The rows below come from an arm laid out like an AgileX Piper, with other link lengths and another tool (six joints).
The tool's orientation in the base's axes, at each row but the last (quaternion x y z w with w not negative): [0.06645 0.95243 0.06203 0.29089]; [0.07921 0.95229 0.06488 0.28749]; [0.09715 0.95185 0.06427 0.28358]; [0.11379 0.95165 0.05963 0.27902]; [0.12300 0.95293 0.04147 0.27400]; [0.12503 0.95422 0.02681 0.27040]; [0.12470 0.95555 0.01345 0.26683]
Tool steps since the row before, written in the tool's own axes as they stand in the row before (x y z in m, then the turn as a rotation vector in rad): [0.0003 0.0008 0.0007 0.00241 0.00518 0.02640]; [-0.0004 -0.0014 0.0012 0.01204 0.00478 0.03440]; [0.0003 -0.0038 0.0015 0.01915 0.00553 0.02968]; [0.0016 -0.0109 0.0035 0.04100 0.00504 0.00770]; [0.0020 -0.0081 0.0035 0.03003 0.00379 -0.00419]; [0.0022 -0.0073 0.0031 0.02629 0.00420 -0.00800]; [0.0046 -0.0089 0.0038 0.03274 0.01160 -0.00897]
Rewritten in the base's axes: [0.0002 0.0009 -0.0006 0.01333 0.00759 -0.02223]; [0.0008 -0.0014 -0.0010 0.00983 0.00963 -0.03408]; [0.0000 -0.0035 -0.0021 0.00151 0.01162 -0.03378]; [-0.0014 -0.0100 -0.0057 -0.02844 0.01550 -0.02677]; [-0.0015 -0.0073 -0.0052 -0.02604 0.01134 -0.01127]; [-0.0018 -0.0066 -0.0046 -0.02486 0.01085 -0.00607]; [-0.0039 -0.0076 -0.0064 -0.02898 0.01964 -0.00783]
